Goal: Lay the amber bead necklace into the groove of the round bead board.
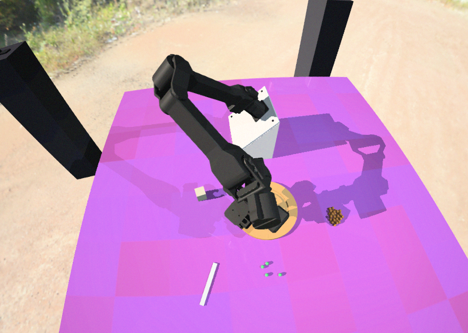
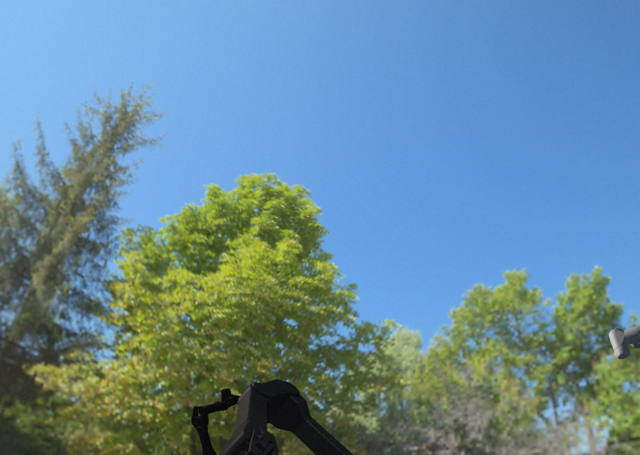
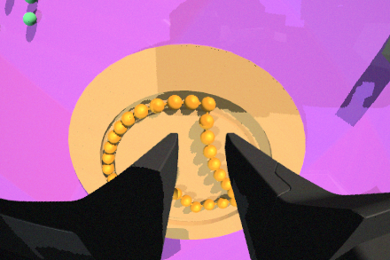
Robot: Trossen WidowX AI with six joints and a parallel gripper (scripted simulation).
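Now: the round tan bead board 20 mm behind my gripper tip, 50 mm to the left of it and 30 mm below it. Round my gripper tip: small cream cube (120 mm behind, 140 mm to the right, 30 mm below); then white bar (150 mm ahead, 170 mm to the right, 40 mm below).
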